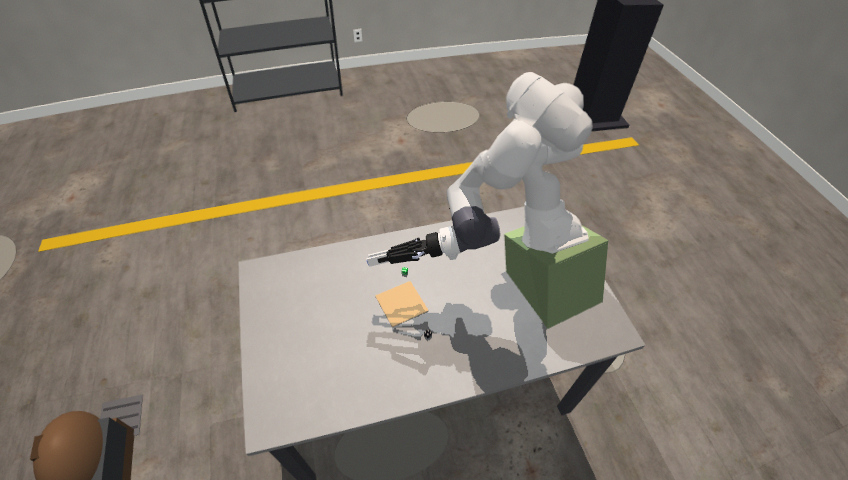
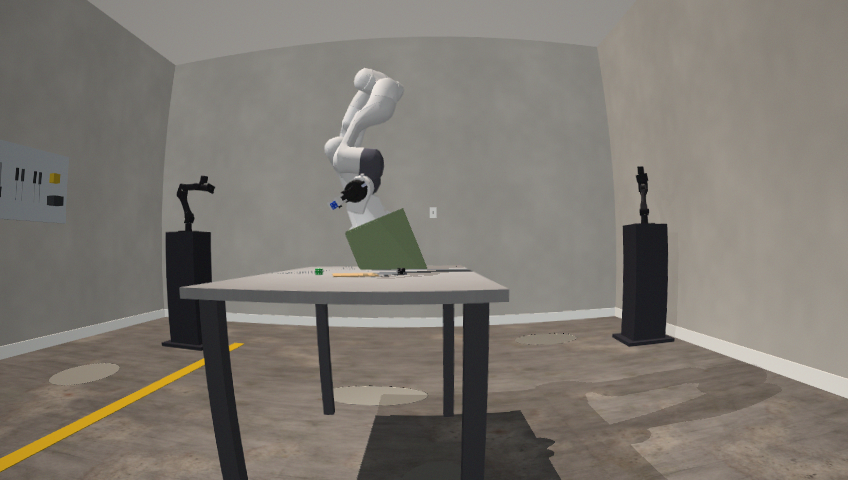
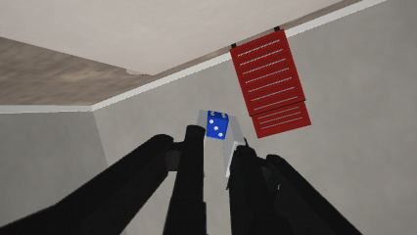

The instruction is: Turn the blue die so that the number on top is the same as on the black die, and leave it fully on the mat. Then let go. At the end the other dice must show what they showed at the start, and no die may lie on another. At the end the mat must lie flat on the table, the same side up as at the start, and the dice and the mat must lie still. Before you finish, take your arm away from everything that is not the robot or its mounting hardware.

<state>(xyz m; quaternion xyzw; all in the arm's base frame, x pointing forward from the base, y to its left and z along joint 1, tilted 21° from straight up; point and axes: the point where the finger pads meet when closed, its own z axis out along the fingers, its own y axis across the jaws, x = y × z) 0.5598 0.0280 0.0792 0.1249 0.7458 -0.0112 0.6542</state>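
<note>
Now: the mat 220 mm below my hand, 60 mm behind it and 40 mm to the left of it. The rest, counted from my hand: green die: 220 mm below, 100 mm behind, 90 mm to the right; then black die: 220 mm below, 180 mm to the left, 130 mm behind; then blue die: 30 mm ahead, 10 mm below.
</note>
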